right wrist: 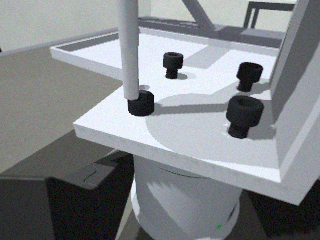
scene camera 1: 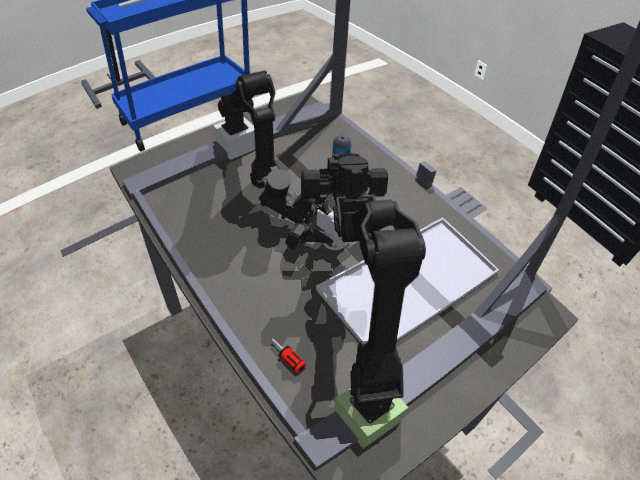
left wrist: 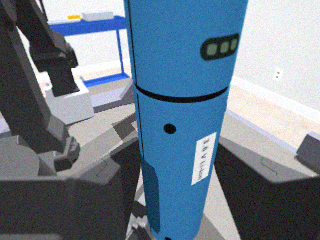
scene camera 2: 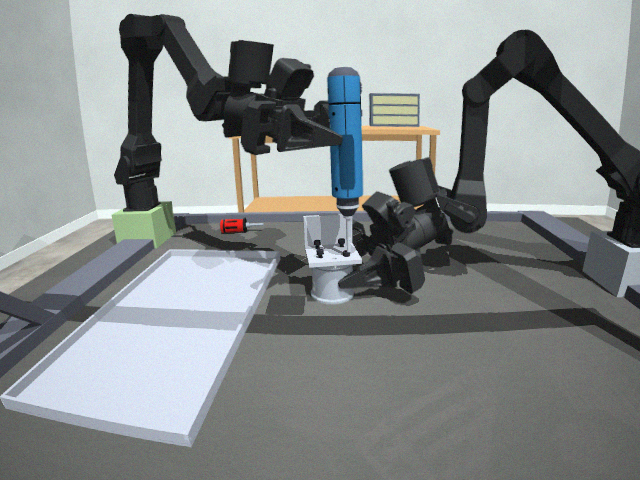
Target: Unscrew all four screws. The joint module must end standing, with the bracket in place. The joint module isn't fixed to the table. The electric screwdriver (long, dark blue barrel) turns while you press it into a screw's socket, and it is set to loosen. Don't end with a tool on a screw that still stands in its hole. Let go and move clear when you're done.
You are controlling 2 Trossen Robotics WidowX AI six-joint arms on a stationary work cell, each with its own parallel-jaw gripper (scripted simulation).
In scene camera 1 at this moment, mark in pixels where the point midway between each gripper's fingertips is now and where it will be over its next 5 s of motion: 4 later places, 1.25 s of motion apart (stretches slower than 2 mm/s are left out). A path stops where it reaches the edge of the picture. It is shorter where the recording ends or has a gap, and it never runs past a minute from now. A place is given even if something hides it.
The left gripper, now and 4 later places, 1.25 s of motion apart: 339, 166; 340, 167; 339, 167; 339, 165; 341, 147
The right gripper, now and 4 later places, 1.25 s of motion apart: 337, 234; 313, 217; 334, 211; 330, 209; 315, 179
